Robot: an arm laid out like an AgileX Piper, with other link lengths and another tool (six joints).
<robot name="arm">
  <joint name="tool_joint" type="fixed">
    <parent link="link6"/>
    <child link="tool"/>
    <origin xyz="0.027 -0.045 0.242" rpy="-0.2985 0 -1.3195"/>
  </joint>
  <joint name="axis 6" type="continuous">
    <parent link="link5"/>
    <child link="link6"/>
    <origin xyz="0 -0.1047 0" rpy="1.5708 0 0"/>
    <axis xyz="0 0 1"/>
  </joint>
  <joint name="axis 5" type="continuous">
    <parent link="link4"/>
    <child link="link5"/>
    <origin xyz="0 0 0" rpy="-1.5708 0 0"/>
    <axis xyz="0 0 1"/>
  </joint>
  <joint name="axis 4" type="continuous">
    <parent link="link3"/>
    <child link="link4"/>
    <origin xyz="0.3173 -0.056 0" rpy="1.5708 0 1.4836"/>
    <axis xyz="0 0 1"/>
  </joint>
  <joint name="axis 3" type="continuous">
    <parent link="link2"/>
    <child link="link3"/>
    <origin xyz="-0.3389 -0.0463 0"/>
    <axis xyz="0 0 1"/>
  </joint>
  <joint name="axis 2" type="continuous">
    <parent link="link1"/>
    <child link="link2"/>
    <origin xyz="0 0 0" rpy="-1.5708 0 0"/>
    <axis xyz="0 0 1"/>
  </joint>
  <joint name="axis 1" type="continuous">
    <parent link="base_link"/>
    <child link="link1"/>
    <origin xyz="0 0 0.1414"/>
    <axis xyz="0 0 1"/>
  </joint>
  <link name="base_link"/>
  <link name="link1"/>
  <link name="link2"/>
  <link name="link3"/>
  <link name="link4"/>
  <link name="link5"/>
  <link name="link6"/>
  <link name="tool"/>
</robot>
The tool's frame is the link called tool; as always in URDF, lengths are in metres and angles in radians. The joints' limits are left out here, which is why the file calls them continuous.
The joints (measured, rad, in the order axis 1, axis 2, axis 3, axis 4, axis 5, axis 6), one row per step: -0.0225 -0.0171 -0.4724 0.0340 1.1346 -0.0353; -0.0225 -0.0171 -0.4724 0.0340 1.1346 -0.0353; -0.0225 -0.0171 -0.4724 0.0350 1.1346 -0.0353; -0.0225 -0.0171 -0.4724 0.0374 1.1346 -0.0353; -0.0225 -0.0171 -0.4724 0.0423 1.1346 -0.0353; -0.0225 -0.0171 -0.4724 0.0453 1.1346 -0.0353; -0.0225 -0.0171 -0.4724 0.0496 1.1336 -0.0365; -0.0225 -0.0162 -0.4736 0.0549 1.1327 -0.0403; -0.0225 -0.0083 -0.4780 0.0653 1.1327 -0.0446; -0.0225 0.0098 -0.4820 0.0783 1.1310 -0.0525; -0.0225 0.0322 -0.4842 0.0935 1.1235 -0.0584; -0.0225 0.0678 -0.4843 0.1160 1.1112 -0.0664; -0.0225 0.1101 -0.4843 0.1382 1.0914 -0.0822; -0.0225 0.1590 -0.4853 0.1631 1.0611 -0.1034; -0.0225 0.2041 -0.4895 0.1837 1.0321 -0.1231; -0.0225 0.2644 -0.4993 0.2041 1.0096 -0.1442; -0.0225 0.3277 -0.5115 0.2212 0.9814 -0.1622; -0.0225 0.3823 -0.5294 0.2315 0.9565 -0.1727
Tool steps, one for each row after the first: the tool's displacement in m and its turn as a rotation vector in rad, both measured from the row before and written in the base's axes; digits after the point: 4 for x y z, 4 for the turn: 0.0000 0.0000 0.0000 0.0000 0.0000 0.0000; 0.0000 0.0003 0.0000 0.0008 0.0000 0.0005; 0.0001 0.0008 -0.0001 0.0020 0.0000 0.0013; 0.0001 0.0016 -0.0001 0.0041 -0.0001 0.0027; 0.0001 0.0010 -0.0001 0.0025 -0.0001 0.0016; 0.0003 0.0014 0.0002 0.0026 -0.0011 0.0029; 0.0004 0.0016 0.0007 0.0012 -0.0014 0.0049; 0.0006 0.0033 0.0007 0.0052 0.0032 0.0079; 0.0015 0.0040 -0.0009 0.0046 0.0118 0.0111; 0.0028 0.0047 -0.0012 0.0086 0.0121 0.0106; 0.0042 0.0068 -0.0038 0.0141 0.0222 0.0145; 0.0062 0.0063 -0.0031 0.0085 0.0207 0.0171; 0.0089 0.0066 -0.0013 0.0079 0.0150 0.0189; 0.0087 0.0050 0.0005 0.0056 0.0093 0.0150; 0.0084 0.0049 -0.0019 0.0048 0.0249 0.0157; 0.0102 0.0035 -0.0007 0.0049 0.0202 0.0106; 0.0101 0.0016 0.0028 0.0037 0.0104 0.0038
